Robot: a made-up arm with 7 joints. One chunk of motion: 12 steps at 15 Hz.
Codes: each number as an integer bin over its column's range. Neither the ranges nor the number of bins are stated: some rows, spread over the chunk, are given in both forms.
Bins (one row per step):
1: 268 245 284 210 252 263 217
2: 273 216 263 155 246 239 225
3: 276 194 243 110 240 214 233
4: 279 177 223 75 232 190 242
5: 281 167 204 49 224 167 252
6: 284 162 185 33 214 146 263
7: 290 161 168 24 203 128 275
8: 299 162 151 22 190 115 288
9: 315 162 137 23 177 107 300
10: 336 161 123 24 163 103 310
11: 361 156 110 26 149 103 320
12: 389 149 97 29 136 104 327
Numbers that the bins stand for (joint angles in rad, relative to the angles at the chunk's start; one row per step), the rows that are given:
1: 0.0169 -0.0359 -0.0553 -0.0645 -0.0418 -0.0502 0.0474
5: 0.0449 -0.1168 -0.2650 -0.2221 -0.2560 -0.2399 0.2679
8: 0.0836 -0.1220 -0.4040 -0.2485 -0.5162 -0.3427 0.4948
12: 0.2774 -0.1355 -0.5456 -0.2416 -0.9294 -0.3644 0.7405
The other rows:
2: 0.0277 -0.0660 -0.1103 -0.1183 -0.0877 -0.0976 0.0978
3: 0.0341 -0.0888 -0.1628 -0.1624 -0.1336 -0.1470 0.1482
4: 0.0406 -0.1064 -0.2152 -0.1966 -0.1948 -0.1945 0.2049
6: 0.0514 -0.1220 -0.3149 -0.2377 -0.3325 -0.2814 0.3373
7: 0.0643 -0.1230 -0.3595 -0.2465 -0.4167 -0.3170 0.4129
9: 0.1181 -0.1220 -0.4407 -0.2475 -0.6157 -0.3585 0.5704
10: 0.1633 -0.1230 -0.4775 -0.2465 -0.7228 -0.3664 0.6334
11: 0.2171 -0.1282 -0.5115 -0.2446 -0.8299 -0.3664 0.6964

